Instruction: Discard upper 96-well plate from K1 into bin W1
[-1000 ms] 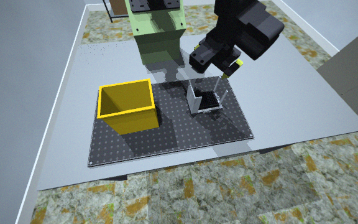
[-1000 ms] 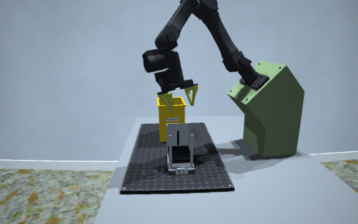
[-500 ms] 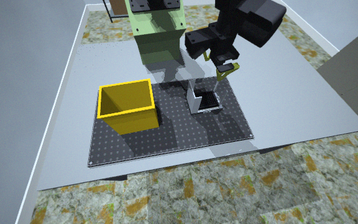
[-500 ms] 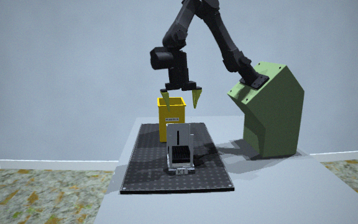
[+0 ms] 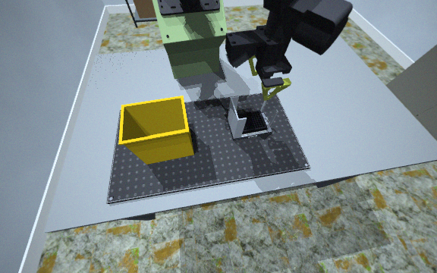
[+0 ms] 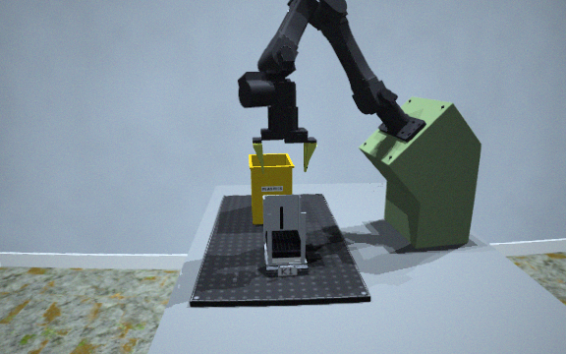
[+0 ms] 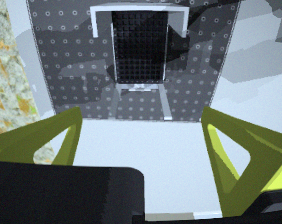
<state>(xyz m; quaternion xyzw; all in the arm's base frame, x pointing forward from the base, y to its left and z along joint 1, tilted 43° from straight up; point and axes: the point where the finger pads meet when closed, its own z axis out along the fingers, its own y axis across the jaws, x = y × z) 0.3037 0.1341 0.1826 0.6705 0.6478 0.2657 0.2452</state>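
Now: hand 190 mm above the black 96-well plate. Also, from my hand: yellow plastics bin W1: 310 mm to the right, 140 mm below; then white 96-well plate: 200 mm below.
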